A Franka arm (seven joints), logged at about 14 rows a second.
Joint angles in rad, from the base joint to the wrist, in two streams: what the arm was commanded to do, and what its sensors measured. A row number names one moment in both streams.
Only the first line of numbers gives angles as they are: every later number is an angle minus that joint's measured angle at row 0.
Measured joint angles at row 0:
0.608, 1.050, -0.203, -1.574, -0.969, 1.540, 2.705
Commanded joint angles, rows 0 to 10:
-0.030, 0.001, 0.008, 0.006, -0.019, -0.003, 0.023
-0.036, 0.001, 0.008, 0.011, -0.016, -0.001, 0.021
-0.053, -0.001, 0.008, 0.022, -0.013, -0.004, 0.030
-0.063, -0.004, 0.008, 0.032, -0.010, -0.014, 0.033
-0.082, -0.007, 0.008, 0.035, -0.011, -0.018, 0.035
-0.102, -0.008, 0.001, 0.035, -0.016, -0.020, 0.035
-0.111, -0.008, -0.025, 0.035, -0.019, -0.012, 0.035
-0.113, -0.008, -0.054, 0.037, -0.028, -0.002, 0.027
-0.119, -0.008, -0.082, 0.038, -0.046, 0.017, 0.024
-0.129, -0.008, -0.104, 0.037, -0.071, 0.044, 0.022
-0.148, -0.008, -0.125, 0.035, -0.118, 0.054, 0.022
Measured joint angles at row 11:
-0.119, -0.001, -0.099, 0.039, -0.057, 0.030, 0.002
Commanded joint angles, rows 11 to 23:
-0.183, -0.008, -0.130, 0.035, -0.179, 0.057, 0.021
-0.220, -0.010, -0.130, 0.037, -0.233, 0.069, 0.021
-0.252, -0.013, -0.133, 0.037, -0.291, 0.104, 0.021
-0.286, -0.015, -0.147, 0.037, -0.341, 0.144, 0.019
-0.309, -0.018, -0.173, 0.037, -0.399, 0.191, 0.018
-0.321, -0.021, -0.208, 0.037, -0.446, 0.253, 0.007
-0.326, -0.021, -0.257, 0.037, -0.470, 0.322, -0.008
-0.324, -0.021, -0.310, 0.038, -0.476, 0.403, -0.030
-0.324, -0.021, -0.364, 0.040, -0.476, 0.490, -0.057
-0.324, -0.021, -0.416, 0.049, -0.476, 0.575, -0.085
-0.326, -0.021, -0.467, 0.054, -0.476, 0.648, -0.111
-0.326, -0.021, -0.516, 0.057, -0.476, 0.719, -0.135
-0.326, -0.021, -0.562, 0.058, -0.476, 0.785, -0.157
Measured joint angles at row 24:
-0.326, -0.004, -0.496, 0.058, -0.460, 0.684, -0.106
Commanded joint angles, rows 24 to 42:
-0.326, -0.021, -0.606, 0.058, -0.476, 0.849, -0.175
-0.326, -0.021, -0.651, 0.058, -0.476, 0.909, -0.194
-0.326, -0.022, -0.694, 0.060, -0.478, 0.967, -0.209
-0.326, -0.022, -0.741, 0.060, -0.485, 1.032, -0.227
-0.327, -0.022, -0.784, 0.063, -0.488, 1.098, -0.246
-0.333, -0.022, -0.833, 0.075, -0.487, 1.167, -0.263
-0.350, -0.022, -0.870, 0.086, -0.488, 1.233, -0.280
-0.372, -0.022, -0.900, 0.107, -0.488, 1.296, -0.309
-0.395, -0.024, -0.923, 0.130, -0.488, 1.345, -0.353
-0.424, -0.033, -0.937, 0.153, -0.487, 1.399, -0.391
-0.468, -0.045, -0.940, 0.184, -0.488, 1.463, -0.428
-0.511, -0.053, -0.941, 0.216, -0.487, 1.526, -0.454
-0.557, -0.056, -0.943, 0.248, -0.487, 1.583, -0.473
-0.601, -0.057, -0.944, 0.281, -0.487, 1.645, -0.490
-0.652, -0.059, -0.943, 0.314, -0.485, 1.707, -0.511
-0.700, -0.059, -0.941, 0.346, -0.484, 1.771, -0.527
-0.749, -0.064, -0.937, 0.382, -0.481, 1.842, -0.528
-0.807, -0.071, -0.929, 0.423, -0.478, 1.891, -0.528
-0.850, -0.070, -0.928, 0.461, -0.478, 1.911, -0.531
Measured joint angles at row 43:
-0.743, -0.056, -0.962, 0.355, -0.465, 1.841, -0.518
